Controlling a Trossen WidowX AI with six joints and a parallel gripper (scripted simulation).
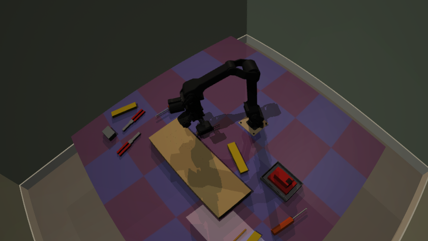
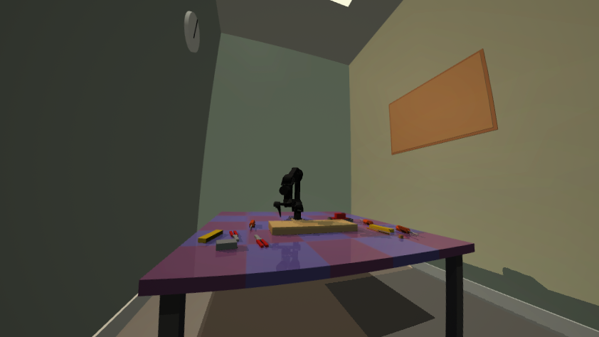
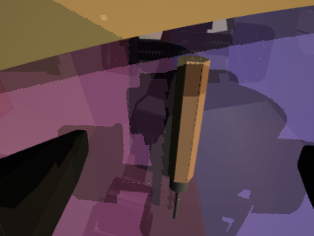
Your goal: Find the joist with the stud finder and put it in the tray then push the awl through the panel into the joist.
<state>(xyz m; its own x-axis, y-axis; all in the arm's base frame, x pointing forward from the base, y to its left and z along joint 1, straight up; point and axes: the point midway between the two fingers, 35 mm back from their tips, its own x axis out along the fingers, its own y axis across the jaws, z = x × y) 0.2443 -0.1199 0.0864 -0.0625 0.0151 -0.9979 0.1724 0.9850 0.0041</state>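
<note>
Right now the awl is 5 cm below my gripper tip, 5 cm behind it and 1 cm to the left of it. Round my gripper tip: stud finder (46 cm to the left, 13 cm behind, 1 cm below); grey tray (44 cm to the left, 12 cm behind, 4 cm below); grey block (41 cm ahead, 30 cm to the right, 4 cm below).
</note>
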